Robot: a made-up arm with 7 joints. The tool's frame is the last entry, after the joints.
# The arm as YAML. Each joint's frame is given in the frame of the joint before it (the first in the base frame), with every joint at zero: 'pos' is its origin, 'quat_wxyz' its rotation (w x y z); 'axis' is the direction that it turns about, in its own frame. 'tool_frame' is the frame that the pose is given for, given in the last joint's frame.
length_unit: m
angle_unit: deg
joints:
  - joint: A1
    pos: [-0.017, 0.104, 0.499]
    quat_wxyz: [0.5, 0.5, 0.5, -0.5]
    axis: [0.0, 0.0, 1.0]
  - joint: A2
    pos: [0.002, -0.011, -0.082]
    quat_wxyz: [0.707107, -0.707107, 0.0, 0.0]
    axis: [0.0, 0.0, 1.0]
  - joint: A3
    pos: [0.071, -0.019, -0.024]
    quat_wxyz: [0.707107, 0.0, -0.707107, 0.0]
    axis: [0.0, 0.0, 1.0]
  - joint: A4
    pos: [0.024, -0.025, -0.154]
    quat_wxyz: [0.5, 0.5, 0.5, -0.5]
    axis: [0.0, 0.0, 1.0]
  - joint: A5
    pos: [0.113, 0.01, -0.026]
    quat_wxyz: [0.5, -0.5, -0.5, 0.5]
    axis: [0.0, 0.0, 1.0]
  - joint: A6
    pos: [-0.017, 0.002, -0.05]
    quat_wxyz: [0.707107, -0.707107, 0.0, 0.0]
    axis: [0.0, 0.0, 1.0]
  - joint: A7
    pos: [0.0, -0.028, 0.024]
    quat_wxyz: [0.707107, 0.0, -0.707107, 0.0]
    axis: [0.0, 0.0, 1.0]
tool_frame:
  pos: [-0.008, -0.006, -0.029]
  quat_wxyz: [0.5, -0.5, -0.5, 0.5]
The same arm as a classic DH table. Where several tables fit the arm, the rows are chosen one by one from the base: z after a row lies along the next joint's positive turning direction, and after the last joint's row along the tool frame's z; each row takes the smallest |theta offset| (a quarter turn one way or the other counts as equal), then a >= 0, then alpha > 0; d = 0 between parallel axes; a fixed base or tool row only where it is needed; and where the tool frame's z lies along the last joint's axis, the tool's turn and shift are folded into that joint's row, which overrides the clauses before.
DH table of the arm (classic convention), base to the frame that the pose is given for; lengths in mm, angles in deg. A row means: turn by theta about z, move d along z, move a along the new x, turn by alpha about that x. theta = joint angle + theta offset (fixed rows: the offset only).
base (fixed): a -17; alpha 90; d 499; theta0 0
A1: a 2; alpha -90; d -186; theta0 -90
A2: a 19; alpha 90; d -35; theta0 -90
A3: a 24; alpha 90; d -225; theta0 90
A4: a 10; alpha -90; d -1; theta0 0
A5: a -17; alpha -90; d -163; theta0 0
A6: a 28; alpha 90; d 26; theta0 -90
A7: a 6; alpha 90; d -29; theta0 0
tool (fixed): a 0; alpha 0; d 8; theta0 180

